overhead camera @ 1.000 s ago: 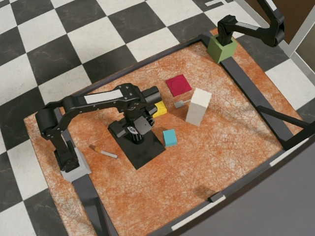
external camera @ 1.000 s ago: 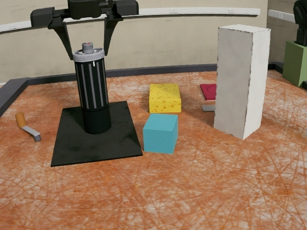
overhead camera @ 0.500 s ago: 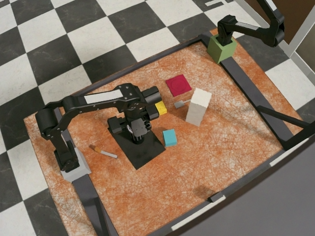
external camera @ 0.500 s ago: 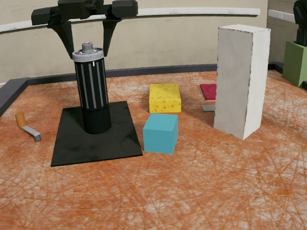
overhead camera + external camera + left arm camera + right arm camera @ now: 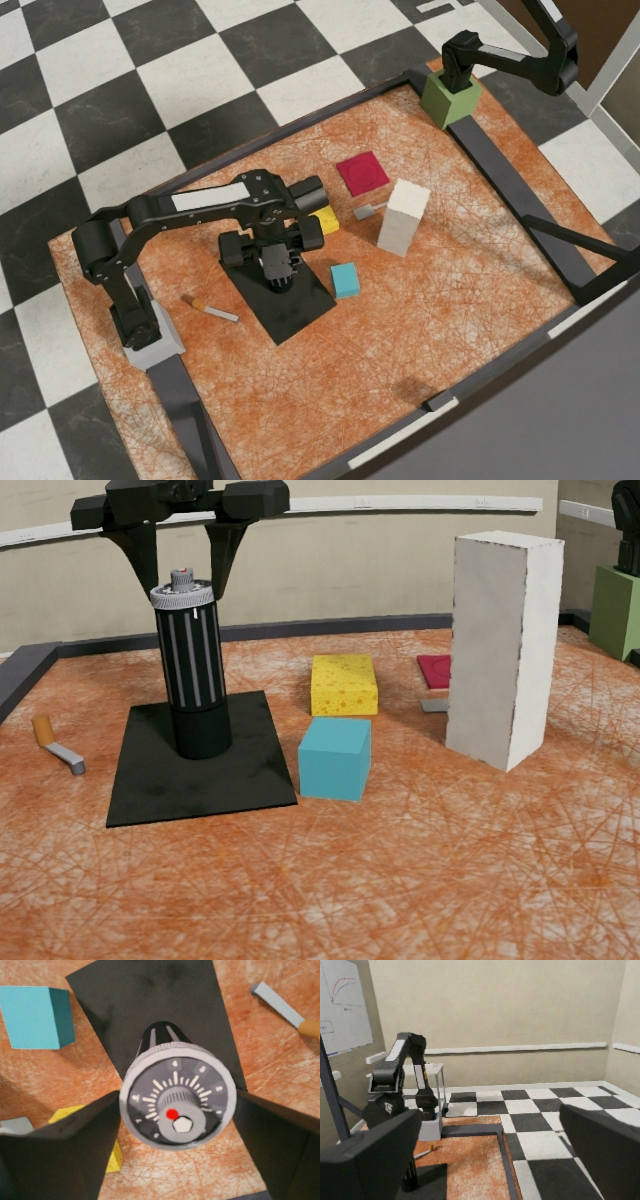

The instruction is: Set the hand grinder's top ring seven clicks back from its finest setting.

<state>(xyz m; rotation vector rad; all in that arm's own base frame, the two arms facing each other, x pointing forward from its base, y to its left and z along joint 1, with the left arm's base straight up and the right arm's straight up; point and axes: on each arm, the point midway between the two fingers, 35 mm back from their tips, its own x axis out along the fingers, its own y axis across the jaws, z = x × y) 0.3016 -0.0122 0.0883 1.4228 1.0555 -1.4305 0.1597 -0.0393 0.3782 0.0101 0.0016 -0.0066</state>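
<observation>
Now: the grey knurled ring 30 mm below my left hand. Also, from my left hand: dark mat: 180 mm below, 10 mm to the left, 10 mm ahead; then crank handle: 170 mm below, 150 mm to the left, 40 mm ahead; then teal cube: 160 mm below, 100 mm to the right, 100 mm behind.
</observation>
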